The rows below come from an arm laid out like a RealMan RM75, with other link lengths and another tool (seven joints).
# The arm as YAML. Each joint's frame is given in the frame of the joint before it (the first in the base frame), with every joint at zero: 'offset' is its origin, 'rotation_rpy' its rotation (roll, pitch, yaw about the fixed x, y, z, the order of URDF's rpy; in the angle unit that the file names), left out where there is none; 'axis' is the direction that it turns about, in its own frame. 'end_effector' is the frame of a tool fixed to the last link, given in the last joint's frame.
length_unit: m
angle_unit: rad
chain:
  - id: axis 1
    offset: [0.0, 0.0, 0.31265]
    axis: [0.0, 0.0, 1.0]
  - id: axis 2
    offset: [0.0, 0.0, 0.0]
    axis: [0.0, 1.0, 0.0]
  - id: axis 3
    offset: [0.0, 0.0, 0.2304]
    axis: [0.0, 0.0, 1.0]
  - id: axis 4
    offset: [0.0, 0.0, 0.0]
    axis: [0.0, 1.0, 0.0]
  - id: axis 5
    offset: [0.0, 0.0, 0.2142]
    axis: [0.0, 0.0, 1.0]
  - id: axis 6
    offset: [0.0, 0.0, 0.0]
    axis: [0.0, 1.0, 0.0]
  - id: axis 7
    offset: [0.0, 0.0, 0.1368]
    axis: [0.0, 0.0, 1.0]
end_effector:
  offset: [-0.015, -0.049, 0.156]
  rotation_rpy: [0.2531, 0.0, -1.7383]
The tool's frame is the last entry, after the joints.
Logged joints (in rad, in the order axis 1, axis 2, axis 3, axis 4, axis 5, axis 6, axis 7), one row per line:
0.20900 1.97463 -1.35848 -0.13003 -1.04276 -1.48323 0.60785
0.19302 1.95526 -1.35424 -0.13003 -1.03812 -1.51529 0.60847
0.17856 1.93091 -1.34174 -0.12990 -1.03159 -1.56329 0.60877
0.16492 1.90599 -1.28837 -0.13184 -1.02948 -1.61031 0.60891
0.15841 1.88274 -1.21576 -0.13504 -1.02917 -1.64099 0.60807
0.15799 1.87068 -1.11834 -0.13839 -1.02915 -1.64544 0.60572
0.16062 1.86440 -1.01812 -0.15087 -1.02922 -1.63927 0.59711
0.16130 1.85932 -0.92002 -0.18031 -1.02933 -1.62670 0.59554
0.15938 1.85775 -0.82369 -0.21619 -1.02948 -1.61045 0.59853
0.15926 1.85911 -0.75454 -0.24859 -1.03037 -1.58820 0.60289
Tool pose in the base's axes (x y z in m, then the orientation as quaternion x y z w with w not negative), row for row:
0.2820 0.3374 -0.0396 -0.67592 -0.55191 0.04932 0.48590
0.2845 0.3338 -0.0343 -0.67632 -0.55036 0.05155 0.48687
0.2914 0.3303 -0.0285 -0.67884 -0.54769 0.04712 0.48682
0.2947 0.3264 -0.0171 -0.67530 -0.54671 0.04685 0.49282
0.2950 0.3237 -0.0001 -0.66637 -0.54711 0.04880 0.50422
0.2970 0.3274 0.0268 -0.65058 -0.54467 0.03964 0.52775
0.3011 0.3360 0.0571 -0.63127 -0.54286 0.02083 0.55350
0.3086 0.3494 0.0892 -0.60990 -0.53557 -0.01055 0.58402
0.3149 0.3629 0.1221 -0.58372 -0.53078 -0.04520 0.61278
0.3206 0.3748 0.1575 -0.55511 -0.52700 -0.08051 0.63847
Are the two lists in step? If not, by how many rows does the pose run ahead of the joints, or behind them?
The pose runs 2 rows behind the joints: the pose in row i belongs to the joints in row i - 2.
